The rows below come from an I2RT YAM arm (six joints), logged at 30 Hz.
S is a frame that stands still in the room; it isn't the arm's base.
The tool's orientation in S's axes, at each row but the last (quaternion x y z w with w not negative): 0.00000 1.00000 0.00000 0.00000; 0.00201 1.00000 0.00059 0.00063; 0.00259 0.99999 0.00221 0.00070; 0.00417 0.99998 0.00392 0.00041; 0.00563 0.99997 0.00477 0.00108; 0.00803 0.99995 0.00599 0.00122; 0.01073 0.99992 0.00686 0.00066; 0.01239 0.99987 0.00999 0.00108; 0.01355 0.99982 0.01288 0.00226; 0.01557 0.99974 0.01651 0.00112
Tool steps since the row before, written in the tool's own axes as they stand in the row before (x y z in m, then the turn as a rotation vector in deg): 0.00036 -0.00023 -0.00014 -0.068 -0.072 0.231; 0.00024 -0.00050 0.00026 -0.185 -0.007 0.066; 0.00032 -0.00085 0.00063 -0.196 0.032 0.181; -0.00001 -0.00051 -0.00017 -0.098 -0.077 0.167; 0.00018 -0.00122 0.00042 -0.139 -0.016 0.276; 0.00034 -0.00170 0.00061 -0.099 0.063 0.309; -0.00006 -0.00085 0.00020 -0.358 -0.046 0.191; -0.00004 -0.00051 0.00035 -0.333 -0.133 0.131; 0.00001 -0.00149 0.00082 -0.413 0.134 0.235; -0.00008 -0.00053 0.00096 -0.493 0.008 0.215
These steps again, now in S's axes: -0.00036 -0.00023 0.00014 0.068 -0.072 -0.231; -0.00024 -0.00050 -0.00026 0.185 -0.008 -0.066; -0.00032 -0.00085 -0.00063 0.196 0.032 -0.181; 0.00001 -0.00051 0.00017 0.097 -0.077 -0.168; -0.00019 -0.00121 -0.00043 0.139 -0.015 -0.276; -0.00037 -0.00169 -0.00063 0.101 0.065 -0.308; 0.00004 -0.00085 -0.00021 0.357 -0.051 -0.191; 0.00003 -0.00050 -0.00036 0.330 -0.139 -0.133; -0.00005 -0.00147 -0.00086 0.418 0.129 -0.230; 0.00007 -0.00050 -0.00098 0.494 0.000 -0.214
